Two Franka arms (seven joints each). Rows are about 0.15 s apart.
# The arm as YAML. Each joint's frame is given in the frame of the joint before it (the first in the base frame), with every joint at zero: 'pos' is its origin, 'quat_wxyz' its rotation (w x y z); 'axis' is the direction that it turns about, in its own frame. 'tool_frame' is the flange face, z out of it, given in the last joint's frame.
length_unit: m
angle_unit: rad
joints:
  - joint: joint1
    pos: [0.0, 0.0, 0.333]
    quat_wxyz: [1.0, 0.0, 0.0, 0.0]
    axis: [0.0, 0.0, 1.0]
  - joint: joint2
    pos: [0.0, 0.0, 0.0]
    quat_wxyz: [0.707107, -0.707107, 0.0, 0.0]
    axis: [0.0, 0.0, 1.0]
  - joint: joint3
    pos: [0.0, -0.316, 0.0]
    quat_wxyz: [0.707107, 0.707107, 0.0, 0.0]
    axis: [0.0, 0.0, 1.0]
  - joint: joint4
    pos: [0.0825, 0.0, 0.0]
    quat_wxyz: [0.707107, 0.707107, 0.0, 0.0]
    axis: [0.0, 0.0, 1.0]
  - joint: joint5
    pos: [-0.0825, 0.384, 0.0]
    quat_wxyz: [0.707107, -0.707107, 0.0, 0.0]
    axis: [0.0, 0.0, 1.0]
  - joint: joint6
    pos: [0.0, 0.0, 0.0]
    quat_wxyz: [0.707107, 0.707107, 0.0, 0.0]
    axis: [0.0, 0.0, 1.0]
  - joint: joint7
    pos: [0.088, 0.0, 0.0]
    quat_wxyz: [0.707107, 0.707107, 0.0, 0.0]
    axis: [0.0, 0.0, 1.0]
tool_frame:
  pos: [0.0, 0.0, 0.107]
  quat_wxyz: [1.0, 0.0, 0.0, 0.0]
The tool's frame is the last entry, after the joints.
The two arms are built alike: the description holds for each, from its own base.
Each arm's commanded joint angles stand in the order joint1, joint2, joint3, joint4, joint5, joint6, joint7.
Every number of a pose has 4 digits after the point.
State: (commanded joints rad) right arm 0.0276 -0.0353 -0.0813 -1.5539 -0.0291 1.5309 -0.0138; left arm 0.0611 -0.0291 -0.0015 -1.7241 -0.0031 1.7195 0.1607
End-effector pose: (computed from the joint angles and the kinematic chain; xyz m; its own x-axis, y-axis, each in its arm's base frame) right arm 0.5388 -0.0331 0.6482 0.9991 -0.0410 0.0118 -0.0413 -0.9988 0.0264; left arm 0.5542 0.0328 0.5807 0.9946 -0.1005 0.0247 -0.1005 -0.9949 -0.0009
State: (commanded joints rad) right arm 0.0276 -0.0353 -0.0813 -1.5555 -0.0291 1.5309 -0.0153; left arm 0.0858 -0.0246 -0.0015 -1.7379 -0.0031 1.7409 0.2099
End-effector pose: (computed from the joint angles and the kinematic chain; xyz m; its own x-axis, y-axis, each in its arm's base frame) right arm 0.5388 -0.0331 0.6475 0.9992 -0.0395 0.0102 -0.0398 -0.9989 0.0264; left arm 0.5555 0.0466 0.5735 0.9918 -0.1248 0.0276 -0.1248 -0.9922 -0.0028
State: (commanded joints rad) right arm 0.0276 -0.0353 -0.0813 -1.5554 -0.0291 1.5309 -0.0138; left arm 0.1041 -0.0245 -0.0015 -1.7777 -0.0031 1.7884 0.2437
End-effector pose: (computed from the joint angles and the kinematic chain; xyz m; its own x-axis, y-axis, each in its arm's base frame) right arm 0.5388 -0.0331 0.6475 0.9991 -0.0410 0.0103 -0.0413 -0.9988 0.0263; left arm 0.5561 0.0570 0.5586 0.9895 -0.1400 0.0349 -0.1399 -0.9901 -0.0056
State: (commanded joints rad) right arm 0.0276 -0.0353 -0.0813 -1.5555 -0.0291 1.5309 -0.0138; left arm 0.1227 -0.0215 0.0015 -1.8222 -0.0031 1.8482 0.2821
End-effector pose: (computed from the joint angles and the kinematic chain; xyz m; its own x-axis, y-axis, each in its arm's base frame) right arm 0.5388 -0.0331 0.6475 0.9991 -0.0410 0.0102 -0.0413 -0.9988 0.0263; left arm 0.5571 0.0693 0.5408 0.9866 -0.1565 0.0465 -0.1562 -0.9877 -0.0103
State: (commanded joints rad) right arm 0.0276 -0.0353 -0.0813 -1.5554 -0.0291 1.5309 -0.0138; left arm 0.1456 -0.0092 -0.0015 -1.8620 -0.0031 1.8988 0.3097
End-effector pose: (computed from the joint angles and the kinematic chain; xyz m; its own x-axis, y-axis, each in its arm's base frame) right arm 0.5388 -0.0331 0.6475 0.9991 -0.0410 0.0103 -0.0413 -0.9988 0.0263; left arm 0.5584 0.0808 0.5193 0.9854 -0.1640 0.0447 -0.1637 -0.9865 -0.0112
